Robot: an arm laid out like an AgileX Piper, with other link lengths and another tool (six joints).
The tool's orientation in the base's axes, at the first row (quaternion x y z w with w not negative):
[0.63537, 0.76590, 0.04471, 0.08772]
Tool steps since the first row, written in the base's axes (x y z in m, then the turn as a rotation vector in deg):
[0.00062, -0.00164, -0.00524, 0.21, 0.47, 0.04]
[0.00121, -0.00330, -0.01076, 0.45, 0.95, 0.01]
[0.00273, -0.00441, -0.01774, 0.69, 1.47, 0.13]
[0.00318, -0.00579, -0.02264, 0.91, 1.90, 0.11]
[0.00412, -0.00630, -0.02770, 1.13, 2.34, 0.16]
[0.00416, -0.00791, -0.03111, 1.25, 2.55, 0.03]
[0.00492, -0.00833, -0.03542, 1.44, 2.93, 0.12]
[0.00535, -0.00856, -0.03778, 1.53, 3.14, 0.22]
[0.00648, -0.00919, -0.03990, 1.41, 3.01, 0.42]
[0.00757, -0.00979, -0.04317, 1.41, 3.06, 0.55]
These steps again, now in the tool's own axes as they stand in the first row. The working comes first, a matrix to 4 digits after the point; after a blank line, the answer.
The tool's axes in the first row as the columns of a matrix, in the base's axes (used below as rounded here):
[-0.1772, 0.9654, 0.1912]
[0.9811, 0.1886, -0.0430]
[-0.0776, 0.1800, -0.9806]

[-0.00131, -0.00065, 0.00533, 0.42, 0.30, -0.02]
[-0.00262, -0.00139, 0.01092, 0.85, 0.62, 0.04]
[-0.00343, -0.00139, 0.01811, 1.31, 0.97, -0.06]
[-0.00449, -0.00210, 0.02306, 1.69, 1.26, -0.02]
[-0.00476, -0.00220, 0.02822, 2.08, 1.56, -0.04]
[-0.00608, -0.00308, 0.03164, 2.28, 1.69, 0.10]
[-0.00630, -0.00320, 0.03603, 2.61, 1.96, 0.03]
[-0.00641, -0.00325, 0.03844, 2.79, 2.11, -0.06]
[-0.00707, -0.00266, 0.04076, 2.67, 2.00, -0.27]
[-0.00760, -0.00231, 0.04420, 2.71, 2.04, -0.40]

